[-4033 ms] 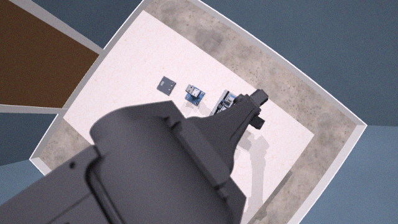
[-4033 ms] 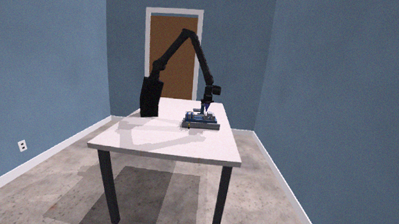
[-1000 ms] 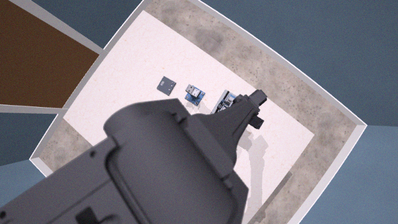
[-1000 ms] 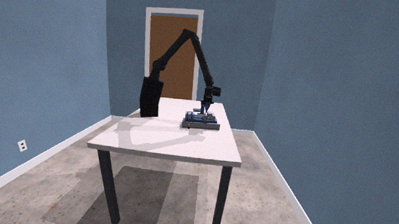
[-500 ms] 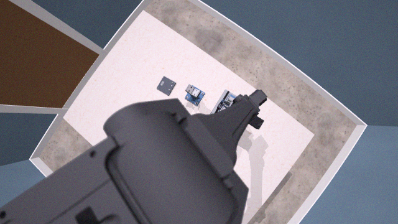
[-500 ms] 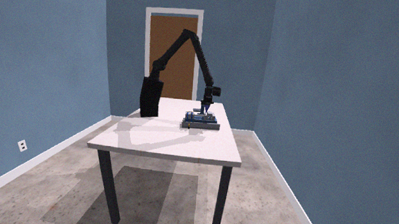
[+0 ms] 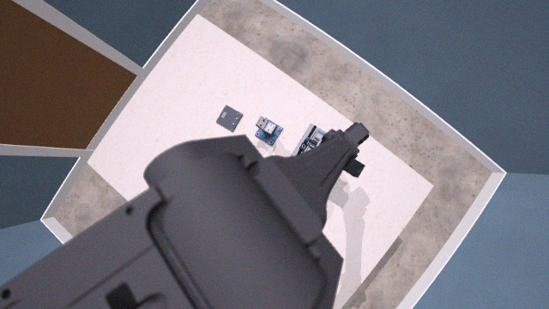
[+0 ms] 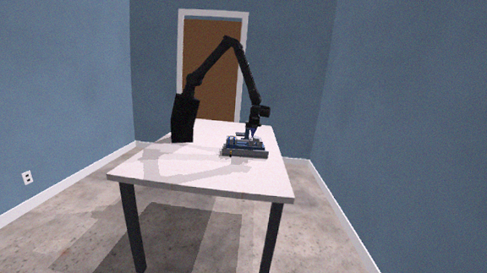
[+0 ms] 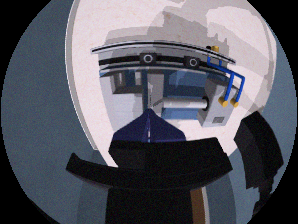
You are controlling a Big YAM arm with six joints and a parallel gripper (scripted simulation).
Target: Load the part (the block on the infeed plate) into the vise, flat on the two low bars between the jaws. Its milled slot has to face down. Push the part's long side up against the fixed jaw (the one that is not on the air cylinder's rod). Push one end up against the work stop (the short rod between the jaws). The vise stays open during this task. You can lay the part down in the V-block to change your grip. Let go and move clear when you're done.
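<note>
Now: hand 30 mm short of the part and 30 mm above it. From my hand the other things lie so: dark square plate 20 mm behind, 410 mm to the left, 110 mm below.
</note>
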